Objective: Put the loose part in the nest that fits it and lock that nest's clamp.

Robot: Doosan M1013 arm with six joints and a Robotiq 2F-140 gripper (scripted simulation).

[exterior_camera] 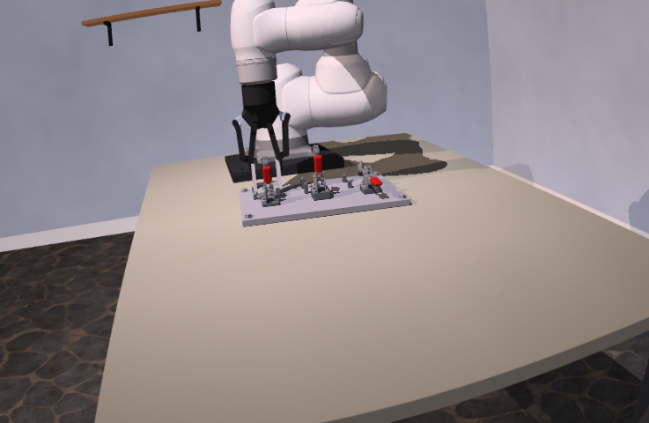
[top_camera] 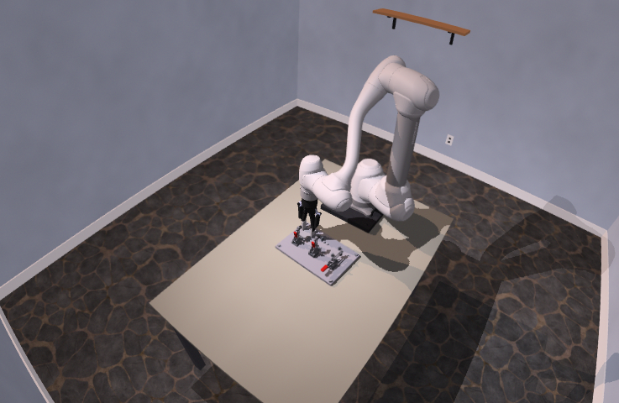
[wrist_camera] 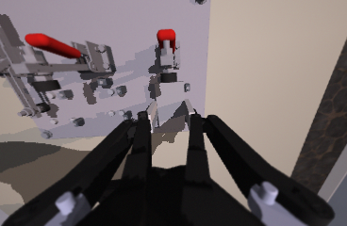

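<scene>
Now: hand 30 mm above the loose part. Round my hand: grey fixture plate 100 mm to the left, 70 mm ahead, 50 mm below.
</scene>
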